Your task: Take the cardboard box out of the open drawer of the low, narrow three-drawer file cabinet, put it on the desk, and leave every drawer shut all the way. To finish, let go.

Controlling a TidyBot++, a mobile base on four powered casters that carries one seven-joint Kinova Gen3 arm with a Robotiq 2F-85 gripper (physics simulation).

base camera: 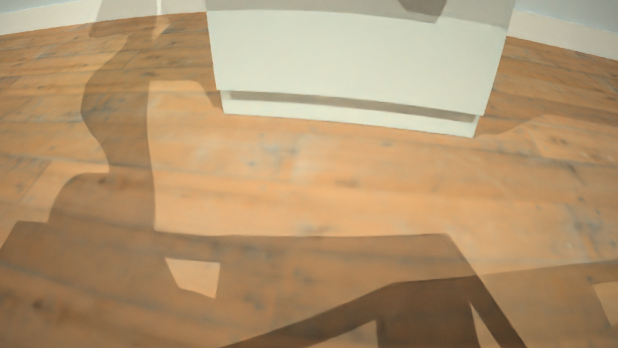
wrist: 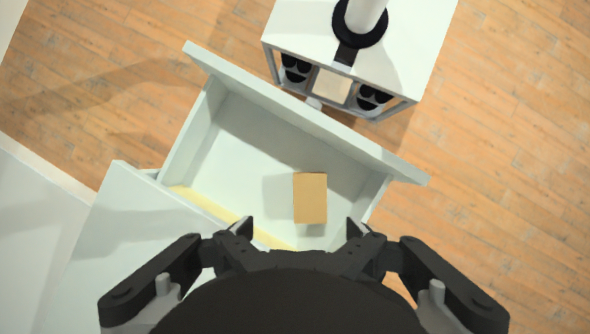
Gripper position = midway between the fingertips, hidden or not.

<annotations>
my gripper: wrist 299,226; not seen in the base camera view (out of frame)
cardboard box: wrist 309,188; not seen in the base camera view (out of frame)
</annotations>
